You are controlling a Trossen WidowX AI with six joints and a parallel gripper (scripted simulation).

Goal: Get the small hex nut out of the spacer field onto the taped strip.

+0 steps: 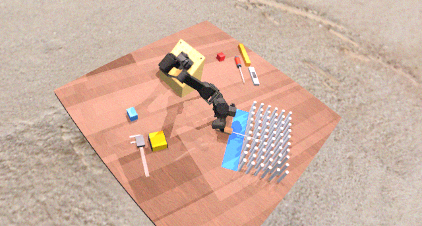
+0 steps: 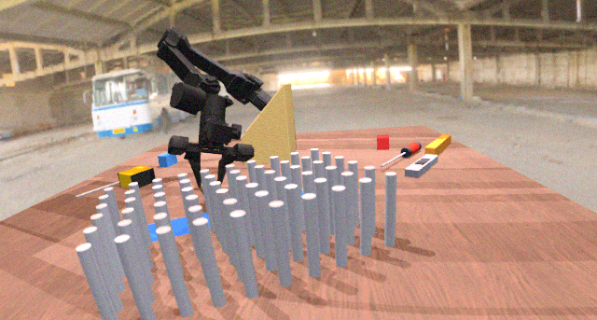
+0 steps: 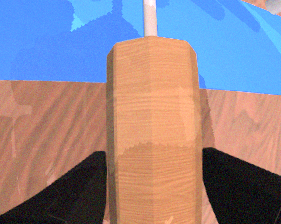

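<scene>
Right now the blue taped strip is 60 mm ahead of my gripper tip, 50 mm to the left of it and 40 mm below it. Also, from my gripper tip: flat block (490 mm to the left, 210 mm behind, 20 mm below); blue cube (360 mm behind, 330 mm to the right, 20 mm below); red cube (460 mm behind, 410 mm to the left, 20 mm below).
</scene>
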